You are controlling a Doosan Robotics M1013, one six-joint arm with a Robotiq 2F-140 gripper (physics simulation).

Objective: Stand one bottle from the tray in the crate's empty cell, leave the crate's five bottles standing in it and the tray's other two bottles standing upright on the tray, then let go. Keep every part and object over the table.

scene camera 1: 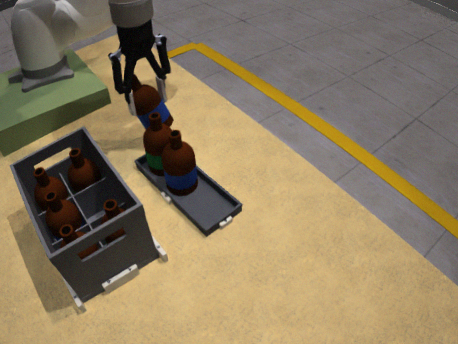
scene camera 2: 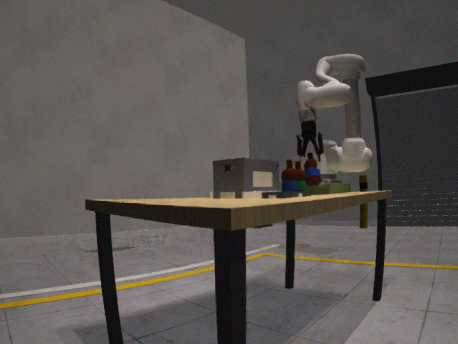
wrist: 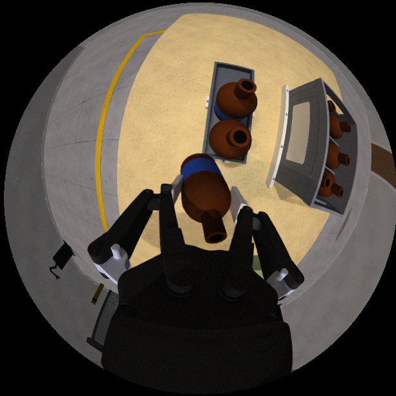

Labels:
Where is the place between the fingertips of the gripper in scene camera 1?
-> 148, 106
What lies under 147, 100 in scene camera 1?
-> A blue-label bottle.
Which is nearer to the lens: the blue-label bottle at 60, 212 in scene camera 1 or the green-label bottle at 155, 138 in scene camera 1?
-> The blue-label bottle.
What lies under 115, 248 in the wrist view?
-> The gripper.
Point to a blue-label bottle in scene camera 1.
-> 178, 158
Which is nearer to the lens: the blue-label bottle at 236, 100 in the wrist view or the green-label bottle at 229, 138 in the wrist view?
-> The green-label bottle.

